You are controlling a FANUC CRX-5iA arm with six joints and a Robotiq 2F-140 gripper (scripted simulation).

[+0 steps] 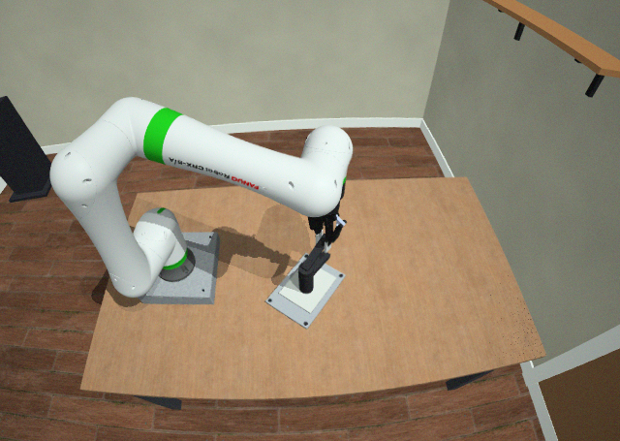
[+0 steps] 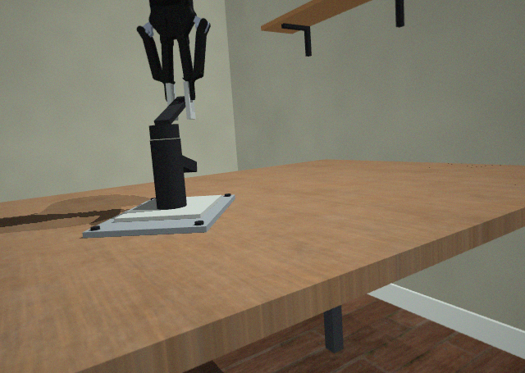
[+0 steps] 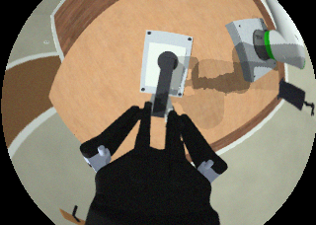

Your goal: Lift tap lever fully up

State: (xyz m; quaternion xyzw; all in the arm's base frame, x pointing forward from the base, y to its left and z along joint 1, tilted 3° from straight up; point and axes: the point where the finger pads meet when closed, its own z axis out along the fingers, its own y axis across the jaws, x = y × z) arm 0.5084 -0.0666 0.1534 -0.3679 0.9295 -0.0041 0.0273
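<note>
My gripper is now 3 cm past the flat lever, 3 cm to the left of it and 2 cm above it. Round my hand: black tap (5 cm behind, 4 cm to the right, 8 cm below).
</note>
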